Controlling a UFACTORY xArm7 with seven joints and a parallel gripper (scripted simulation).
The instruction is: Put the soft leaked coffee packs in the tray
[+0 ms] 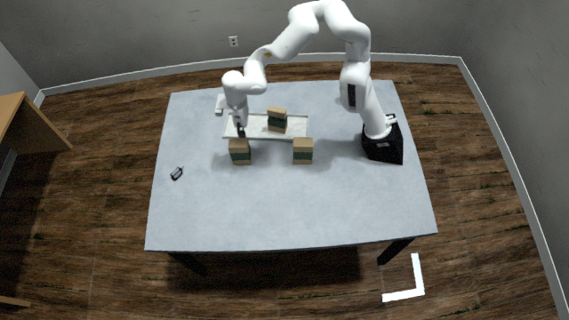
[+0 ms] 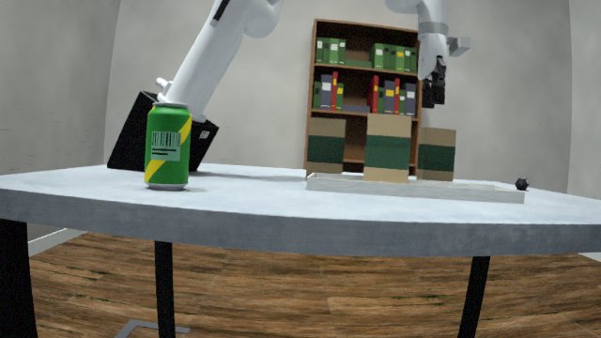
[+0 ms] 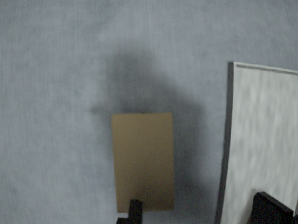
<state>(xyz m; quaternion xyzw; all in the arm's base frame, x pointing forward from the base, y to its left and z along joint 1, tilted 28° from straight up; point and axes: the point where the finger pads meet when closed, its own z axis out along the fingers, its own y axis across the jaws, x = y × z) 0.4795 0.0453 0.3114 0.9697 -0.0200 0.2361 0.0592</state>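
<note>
Now: the tray 20 cm below my hand, 14 cm to the right of it and 8 cm behind it. From my hand the other things lie so: small black object: 33 cm ahead, 19 cm below, 8 cm to the left; green can: 49 cm behind, 30 cm to the right, 14 cm below.
</note>
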